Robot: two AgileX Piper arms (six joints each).
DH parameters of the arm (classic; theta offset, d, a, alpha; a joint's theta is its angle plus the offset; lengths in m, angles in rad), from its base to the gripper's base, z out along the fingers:
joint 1: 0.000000 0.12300 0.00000 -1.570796
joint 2: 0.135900 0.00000 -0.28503 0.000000
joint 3: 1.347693 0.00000 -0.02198 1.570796
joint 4: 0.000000 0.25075 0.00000 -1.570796
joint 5: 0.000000 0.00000 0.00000 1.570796
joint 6: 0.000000 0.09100 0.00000 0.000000
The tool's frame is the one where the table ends.
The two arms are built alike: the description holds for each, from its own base.
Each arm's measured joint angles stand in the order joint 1, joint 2, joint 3, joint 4, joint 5, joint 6.
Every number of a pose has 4 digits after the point. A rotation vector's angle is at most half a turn.
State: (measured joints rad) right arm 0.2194 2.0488 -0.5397 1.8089 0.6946 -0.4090; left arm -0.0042 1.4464 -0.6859 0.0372 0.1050 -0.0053
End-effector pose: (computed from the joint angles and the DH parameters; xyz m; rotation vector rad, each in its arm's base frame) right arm 0.2288 0.1090 0.0442 -1.4429 -2.2819 -0.9736; left arm 0.2778 -0.0008 0.2050 0.0402 2.3487 0.0181
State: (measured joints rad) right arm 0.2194 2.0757 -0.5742 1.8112 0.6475 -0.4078; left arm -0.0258 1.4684 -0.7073 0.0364 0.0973 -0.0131
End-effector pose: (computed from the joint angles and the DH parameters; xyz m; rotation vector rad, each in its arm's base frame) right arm 0.2377 0.1076 0.0376 -1.4726 -2.3164 -0.9366; left arm 0.2844 -0.0070 0.2051 0.0555 2.3413 0.0028
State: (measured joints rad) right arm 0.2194 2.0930 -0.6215 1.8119 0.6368 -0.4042; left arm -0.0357 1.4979 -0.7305 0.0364 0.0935 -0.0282
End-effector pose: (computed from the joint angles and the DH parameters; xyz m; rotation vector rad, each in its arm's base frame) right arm 0.2508 0.1098 0.0367 -1.4770 -2.3351 -0.9599; left arm 0.2916 -0.0101 0.2033 0.0496 2.3439 -0.0097
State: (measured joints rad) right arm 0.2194 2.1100 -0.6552 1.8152 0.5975 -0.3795; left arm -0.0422 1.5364 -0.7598 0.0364 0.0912 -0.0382
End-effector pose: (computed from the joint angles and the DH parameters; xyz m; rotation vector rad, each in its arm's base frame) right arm 0.2601 0.1089 0.0332 -1.5272 -2.3440 -0.9359; left arm 0.3008 -0.0124 0.2000 0.0457 2.3510 -0.0178
